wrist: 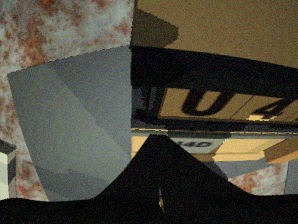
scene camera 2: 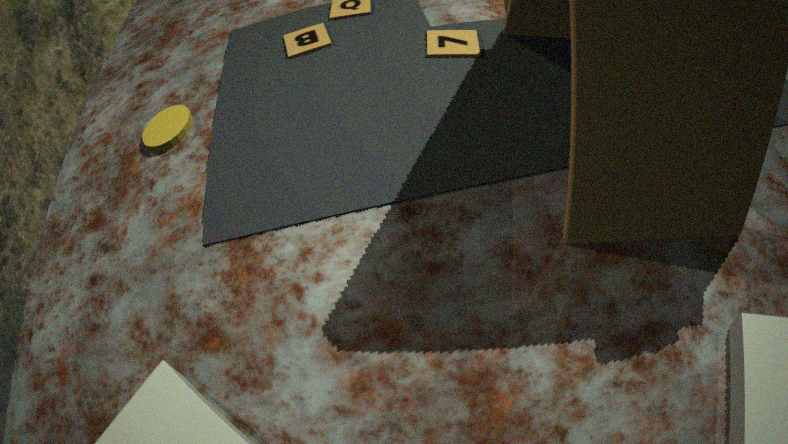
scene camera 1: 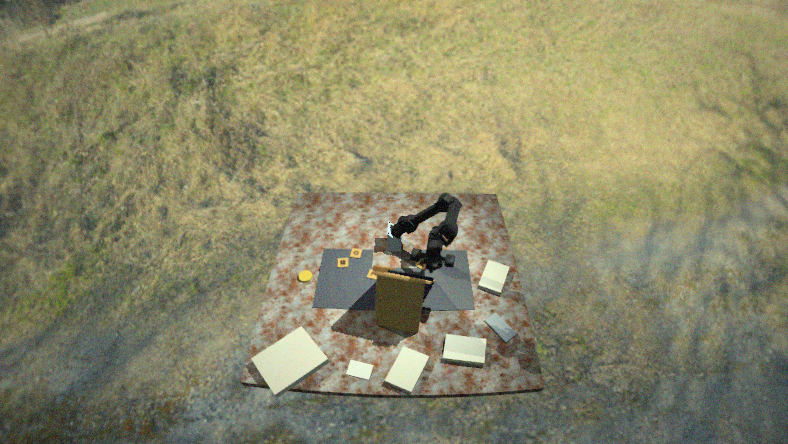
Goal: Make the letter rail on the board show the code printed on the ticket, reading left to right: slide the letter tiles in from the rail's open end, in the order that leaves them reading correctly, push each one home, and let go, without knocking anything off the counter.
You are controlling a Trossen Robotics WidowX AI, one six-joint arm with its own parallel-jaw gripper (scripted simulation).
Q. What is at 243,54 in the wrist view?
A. A brown board.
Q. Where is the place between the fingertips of my gripper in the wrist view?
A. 156,141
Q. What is my gripper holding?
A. Nothing.
